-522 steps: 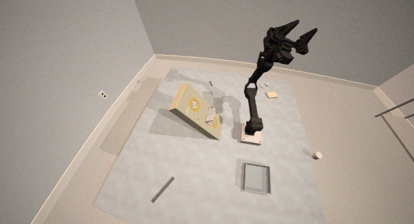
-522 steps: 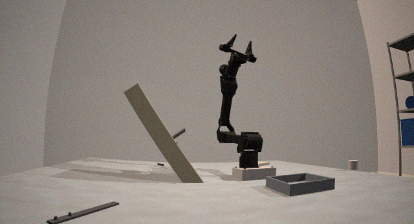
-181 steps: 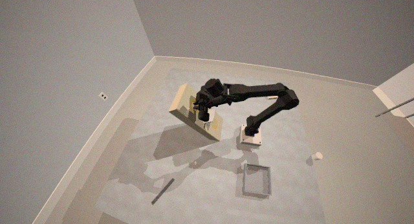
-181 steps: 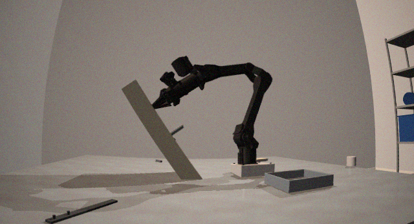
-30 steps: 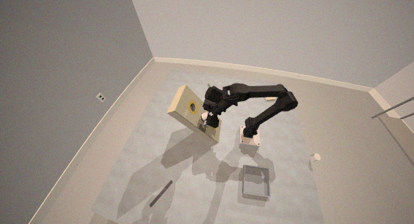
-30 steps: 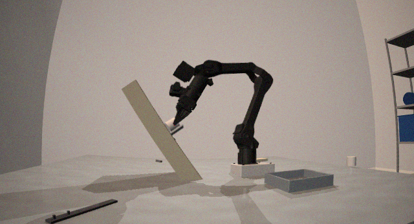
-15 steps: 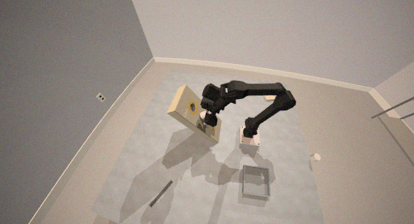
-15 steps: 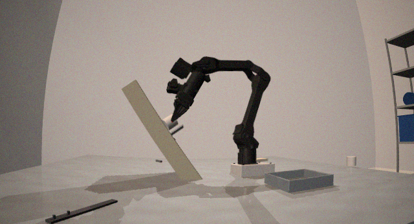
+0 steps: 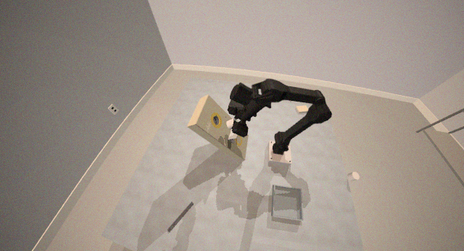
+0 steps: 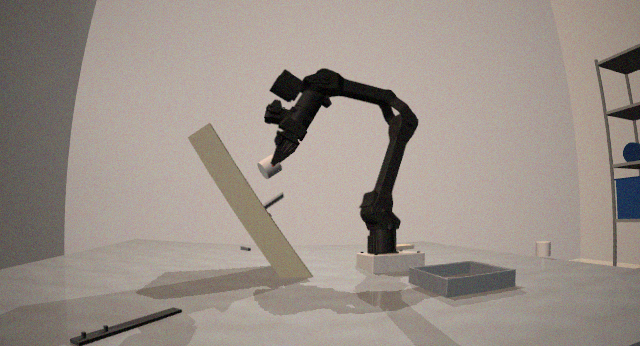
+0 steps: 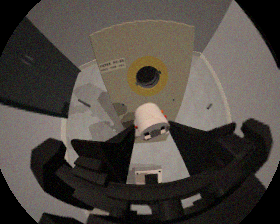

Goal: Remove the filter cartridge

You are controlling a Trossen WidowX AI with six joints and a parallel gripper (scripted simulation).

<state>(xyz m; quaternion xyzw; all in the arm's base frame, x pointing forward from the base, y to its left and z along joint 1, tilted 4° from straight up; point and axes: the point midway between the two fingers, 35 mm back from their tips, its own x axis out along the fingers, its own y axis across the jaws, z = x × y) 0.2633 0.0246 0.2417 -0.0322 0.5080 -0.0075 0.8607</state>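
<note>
Now: gripper tip 340 mm past the grey tray, 270 mm to the right of it and 240 mm above it. From my gripper tip the other things lie so: white round filter cartridge right at my gripper tip; tan service panel 80 mm below, 60 mm ahead; small white cup 760 mm behind, 230 mm below, 80 mm to the left.
</note>
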